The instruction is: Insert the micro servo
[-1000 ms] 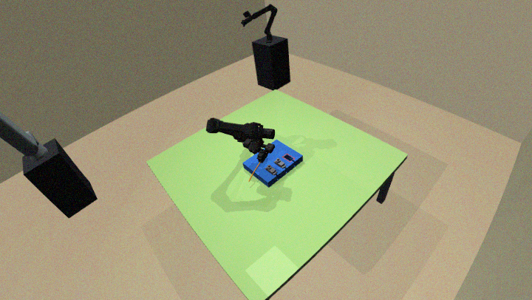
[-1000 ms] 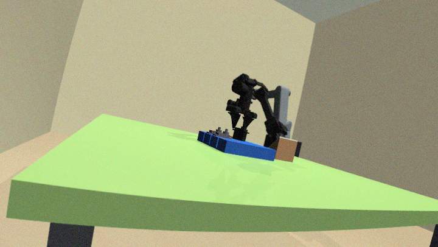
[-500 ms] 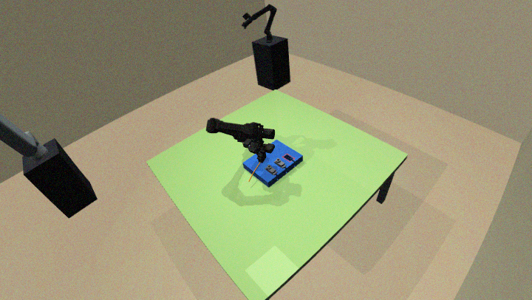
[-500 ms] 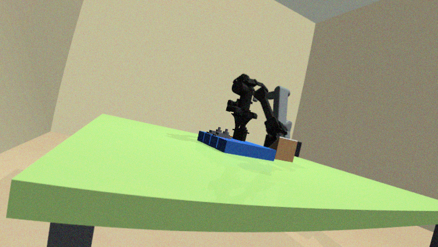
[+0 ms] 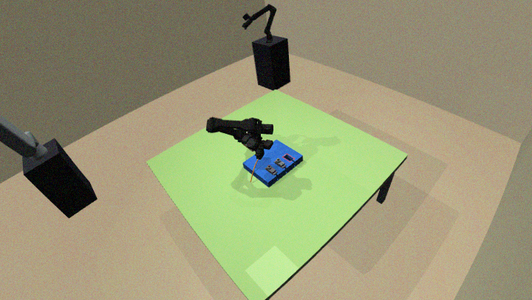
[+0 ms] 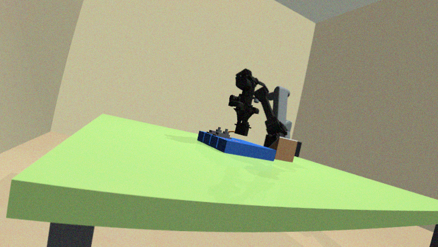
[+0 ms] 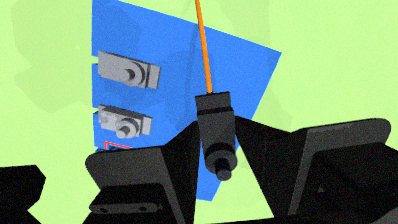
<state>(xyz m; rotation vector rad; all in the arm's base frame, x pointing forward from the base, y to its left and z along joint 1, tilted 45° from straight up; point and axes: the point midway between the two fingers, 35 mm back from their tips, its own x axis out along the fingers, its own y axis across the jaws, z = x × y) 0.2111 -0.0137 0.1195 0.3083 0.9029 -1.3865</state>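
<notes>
My gripper tip is now 10 cm above the blue deck, 6 cm to the right of it and 1 cm short of it.
</notes>
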